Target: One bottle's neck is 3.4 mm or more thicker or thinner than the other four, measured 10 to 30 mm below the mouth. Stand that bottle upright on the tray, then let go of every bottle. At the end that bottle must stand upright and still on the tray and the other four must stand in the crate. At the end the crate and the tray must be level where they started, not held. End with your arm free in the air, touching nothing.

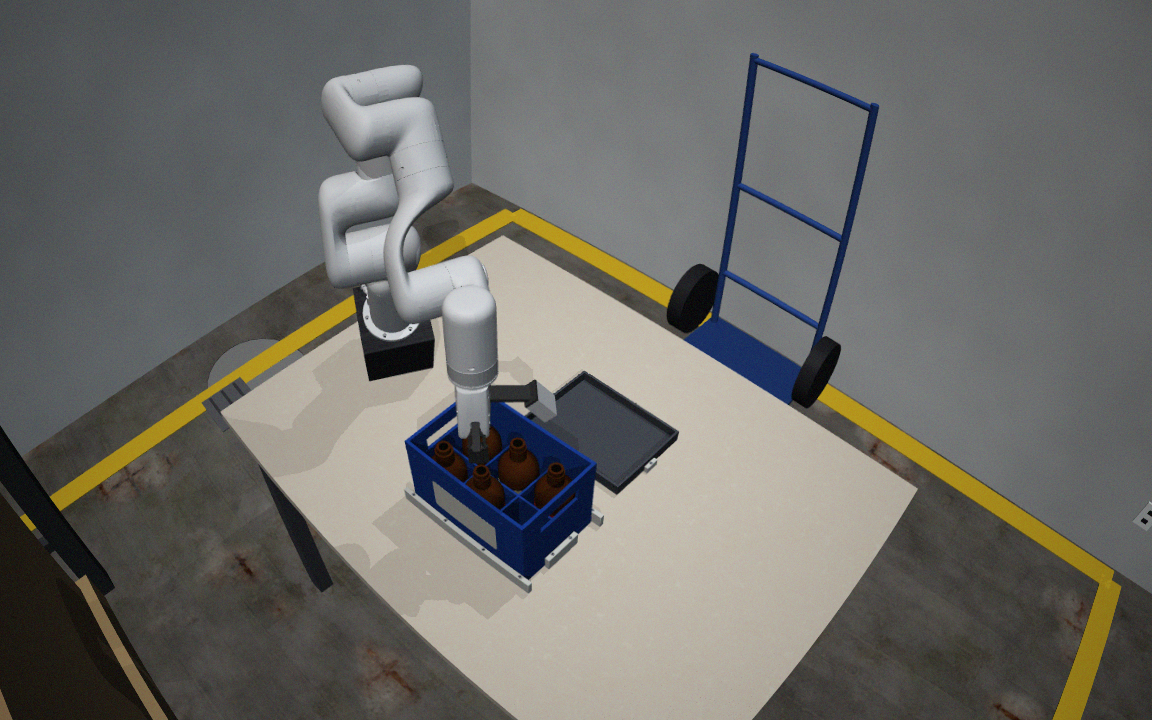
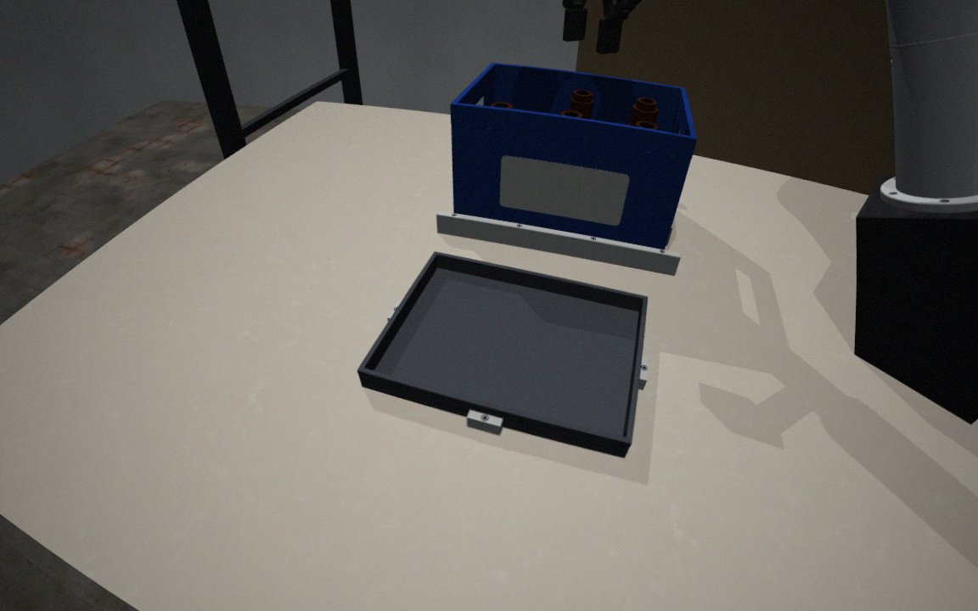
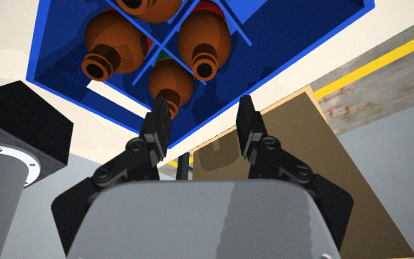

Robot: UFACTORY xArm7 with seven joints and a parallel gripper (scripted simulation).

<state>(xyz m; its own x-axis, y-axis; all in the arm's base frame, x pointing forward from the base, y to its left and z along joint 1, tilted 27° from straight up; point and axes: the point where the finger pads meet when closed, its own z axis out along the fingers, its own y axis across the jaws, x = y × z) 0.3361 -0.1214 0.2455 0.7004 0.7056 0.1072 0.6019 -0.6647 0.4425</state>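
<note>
Right now my hand is 1 cm short of the crate, 4 cm to the right of it and 16 cm above it. Also, from my hand: dark grey tray (4 cm ahead, 31 cm to the left, 23 cm below); glass bottle (8 cm behind, 15 cm below).
</note>
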